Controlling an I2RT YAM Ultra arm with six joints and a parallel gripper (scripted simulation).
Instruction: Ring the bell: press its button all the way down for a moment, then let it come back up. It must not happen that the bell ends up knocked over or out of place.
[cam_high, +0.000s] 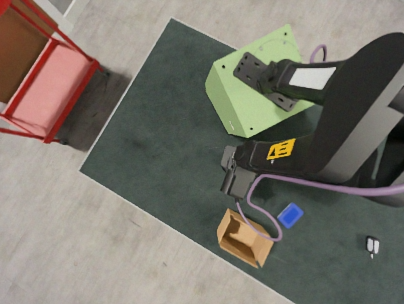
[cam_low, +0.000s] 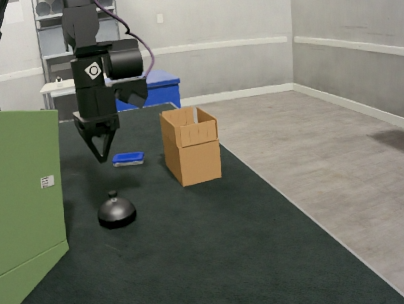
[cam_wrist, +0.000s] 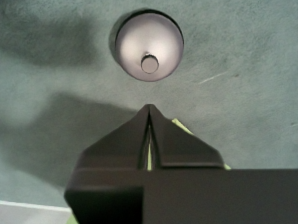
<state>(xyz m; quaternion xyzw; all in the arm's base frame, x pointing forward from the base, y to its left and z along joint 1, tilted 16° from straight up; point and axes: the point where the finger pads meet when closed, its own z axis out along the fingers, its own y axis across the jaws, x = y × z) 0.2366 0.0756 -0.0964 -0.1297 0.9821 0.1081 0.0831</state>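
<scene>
My hand is 10 mm short of the button and 90 mm above it. Round my hand: bell (10 mm ahead, 100 mm below); flat blue box (60 mm ahead, 310 mm to the left, 130 mm below); black-and-white object (620 mm to the left, 130 mm below).
</scene>
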